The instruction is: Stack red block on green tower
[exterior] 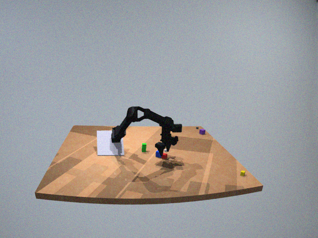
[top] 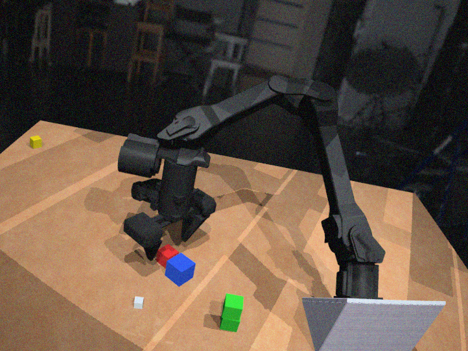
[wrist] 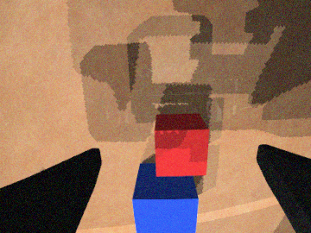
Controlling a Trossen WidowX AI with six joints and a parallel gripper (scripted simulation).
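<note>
Right now the red block is 2 cm below my gripper tip. Round my gripper tip: blue block 3 cm behind, 4 cm to the left, 1 cm below; yellow cube 41 cm ahead, 39 cm to the right, 2 cm below; small white cube 4 cm ahead, 12 cm to the left, 3 cm below.
</note>
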